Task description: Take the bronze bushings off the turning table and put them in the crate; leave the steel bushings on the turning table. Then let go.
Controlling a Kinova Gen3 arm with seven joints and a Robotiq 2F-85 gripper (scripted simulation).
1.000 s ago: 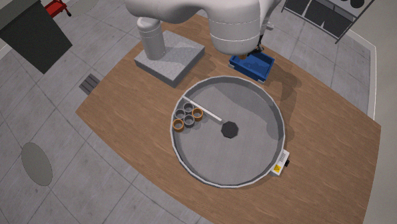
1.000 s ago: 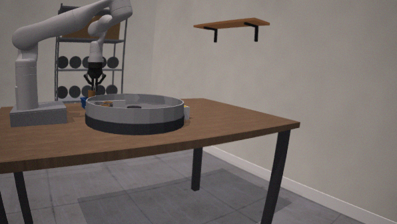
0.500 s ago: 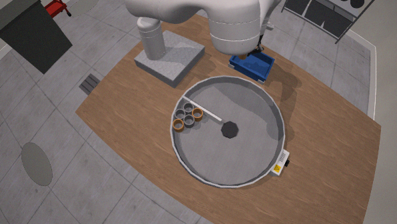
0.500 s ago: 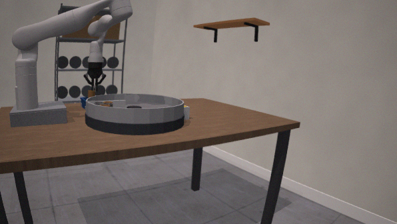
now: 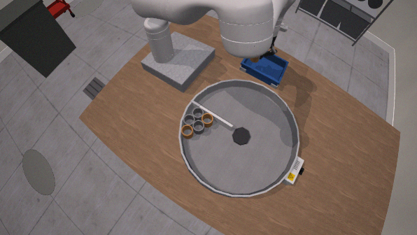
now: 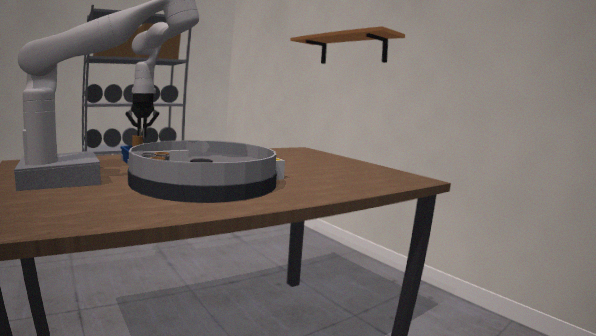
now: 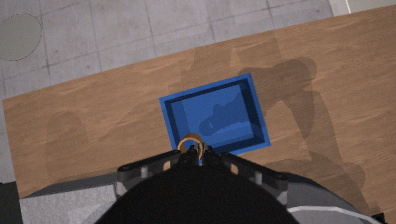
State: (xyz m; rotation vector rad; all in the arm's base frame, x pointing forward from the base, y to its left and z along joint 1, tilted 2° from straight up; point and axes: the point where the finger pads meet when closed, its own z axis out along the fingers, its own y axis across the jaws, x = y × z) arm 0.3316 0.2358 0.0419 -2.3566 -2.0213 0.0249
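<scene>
Right now the blue crate is 8 cm below my hand, 4 cm to the left of it and 3 cm ahead of it. Also, from my hand: grey turning table: 32 cm to the right, 14 cm ahead, 5 cm below.
</scene>
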